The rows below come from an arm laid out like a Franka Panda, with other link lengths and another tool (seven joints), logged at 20 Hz.
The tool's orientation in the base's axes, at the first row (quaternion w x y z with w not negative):
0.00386, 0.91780, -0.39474, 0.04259
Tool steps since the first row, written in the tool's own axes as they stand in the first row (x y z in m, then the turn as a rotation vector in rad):
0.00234, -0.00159, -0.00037, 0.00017, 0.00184, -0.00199
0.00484, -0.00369, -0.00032, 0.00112, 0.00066, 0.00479
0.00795, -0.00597, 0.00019, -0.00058, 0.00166, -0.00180
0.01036, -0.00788, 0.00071, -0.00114, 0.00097, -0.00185
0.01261, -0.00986, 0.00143, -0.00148, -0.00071, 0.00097
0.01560, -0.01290, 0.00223, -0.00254, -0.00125, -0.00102
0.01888, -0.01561, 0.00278, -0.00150, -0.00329, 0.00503
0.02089, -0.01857, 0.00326, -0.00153, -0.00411, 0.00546
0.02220, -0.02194, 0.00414, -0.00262, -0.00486, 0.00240
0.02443, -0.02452, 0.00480, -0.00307, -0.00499, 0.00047
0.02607, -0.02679, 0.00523, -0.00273, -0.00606, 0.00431
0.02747, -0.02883, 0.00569, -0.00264, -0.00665, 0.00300
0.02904, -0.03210, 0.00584, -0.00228, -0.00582, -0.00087
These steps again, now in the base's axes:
0.00273, -0.00059, 0.00060, -0.00137, -0.00131, 0.00195
0.00596, -0.00095, 0.00081, 0.00065, -0.00146, -0.00470
0.00979, -0.00166, 0.00061, -0.00174, -0.00065, 0.00170
0.01286, -0.00211, 0.00034, -0.00162, 0.00023, 0.00172
0.01589, -0.00240, -0.00014, -0.00043, 0.00152, -0.00107
0.02020, -0.00251, -0.00061, -0.00091, 0.00274, 0.00084
0.02445, -0.00304, -0.00082, 0.00174, 0.00315, -0.00505
0.02801, -0.00248, -0.00106, 0.00234, 0.00371, -0.00546
0.03142, -0.00114, -0.00174, 0.00191, 0.00515, -0.00248
0.03486, -0.00101, -0.00215, 0.00155, 0.00564, -0.00059
0.03766, -0.00065, -0.00238, 0.00285, 0.00597, -0.00436
0.04014, -0.00028, -0.00267, 0.00324, 0.00637, -0.00303
0.04359, 0.00083, -0.00261, 0.00259, 0.00569, 0.00084

